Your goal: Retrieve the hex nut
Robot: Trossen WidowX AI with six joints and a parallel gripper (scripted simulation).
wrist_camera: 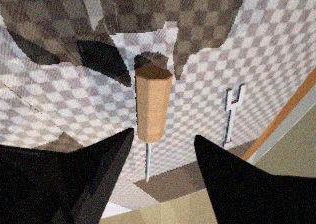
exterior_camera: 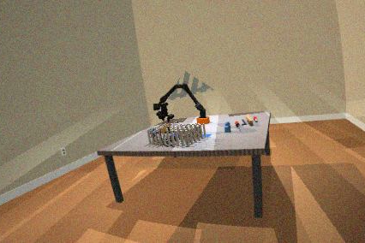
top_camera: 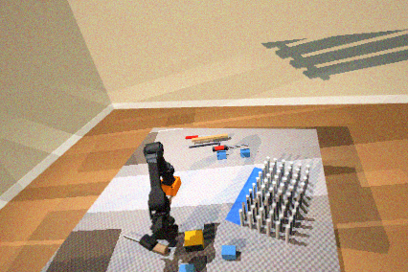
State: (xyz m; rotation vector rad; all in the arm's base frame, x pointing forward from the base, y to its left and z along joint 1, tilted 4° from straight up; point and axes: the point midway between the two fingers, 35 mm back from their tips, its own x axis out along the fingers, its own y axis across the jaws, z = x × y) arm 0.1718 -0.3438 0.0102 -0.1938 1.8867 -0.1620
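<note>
Right now my gripper tip is 110 mm past the wooden-handled rod and 50 mm above it. The rest, counted from my gripper tip: yellow block (140 mm ahead, 90 mm to the left, 40 mm below); blue taped strip (280 mm ahead, 450 mm to the left, 60 mm below).
</note>
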